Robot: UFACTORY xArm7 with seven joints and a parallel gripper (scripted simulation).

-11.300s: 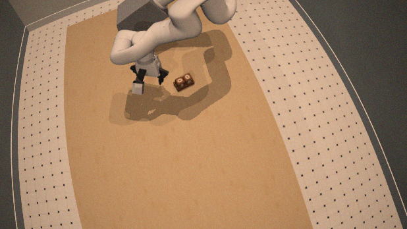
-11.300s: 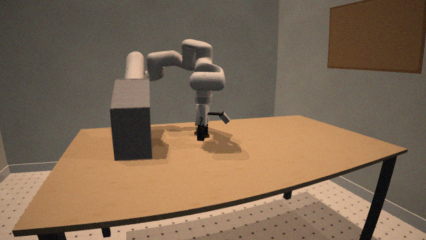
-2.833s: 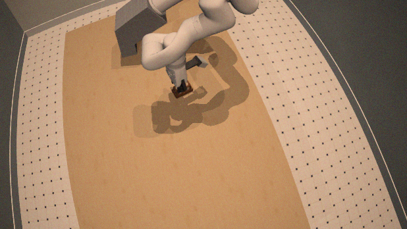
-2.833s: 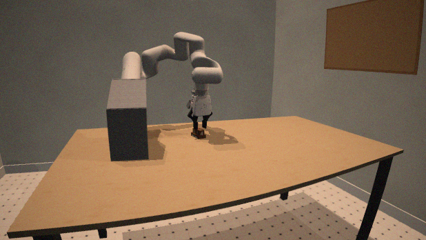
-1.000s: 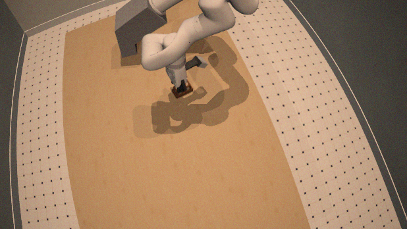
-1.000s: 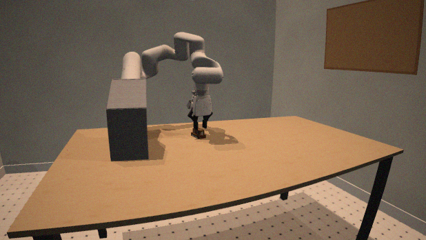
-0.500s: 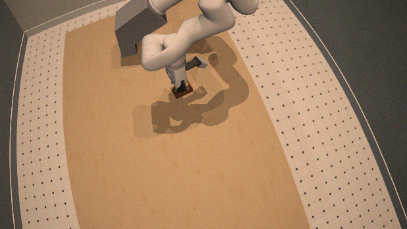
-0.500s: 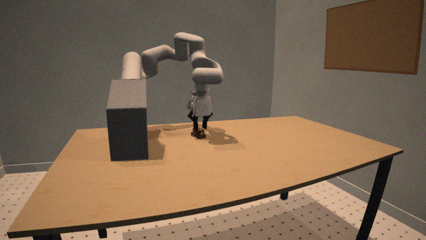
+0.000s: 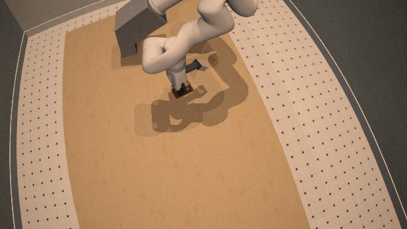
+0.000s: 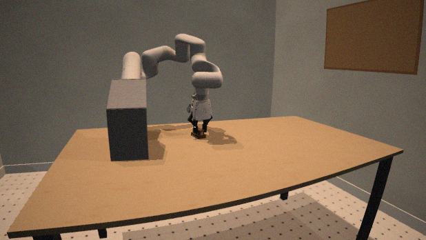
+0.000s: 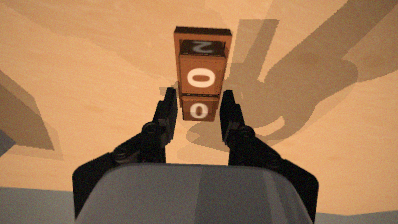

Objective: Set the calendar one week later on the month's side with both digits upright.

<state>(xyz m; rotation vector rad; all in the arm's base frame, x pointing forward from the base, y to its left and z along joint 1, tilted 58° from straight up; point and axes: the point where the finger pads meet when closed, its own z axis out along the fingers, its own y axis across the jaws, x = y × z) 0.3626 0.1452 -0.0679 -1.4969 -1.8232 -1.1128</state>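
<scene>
My gripper is now 1 cm past the brown tray, 2 cm to the right of it and 4 cm above it.
</scene>
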